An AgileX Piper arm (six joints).
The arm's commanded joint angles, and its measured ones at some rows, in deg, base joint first. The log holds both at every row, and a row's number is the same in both.
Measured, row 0: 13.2 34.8 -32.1 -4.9 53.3 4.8
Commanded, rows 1 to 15: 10.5 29.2 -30.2 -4.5 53.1 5.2; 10.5 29.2 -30.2 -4.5 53.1 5.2; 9.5 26.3 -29.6 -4.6 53.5 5.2; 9.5 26.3 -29.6 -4.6 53.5 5.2; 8.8 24.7 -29.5 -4.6 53.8 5.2; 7.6 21.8 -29.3 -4.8 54.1 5.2; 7.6 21.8 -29.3 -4.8 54.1 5.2; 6.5 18.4 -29.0 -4.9 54.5 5.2; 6.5 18.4 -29.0 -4.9 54.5 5.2; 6.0 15.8 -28.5 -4.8 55.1 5.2; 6.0 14.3 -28.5 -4.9 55.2 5.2; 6.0 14.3 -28.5 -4.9 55.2 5.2; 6.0 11.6 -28.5 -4.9 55.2 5.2; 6.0 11.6 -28.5 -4.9 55.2 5.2; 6.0 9.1 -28.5 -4.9 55.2 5.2
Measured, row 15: 6.4 12.3 -28.7 -4.8 55.1 4.9
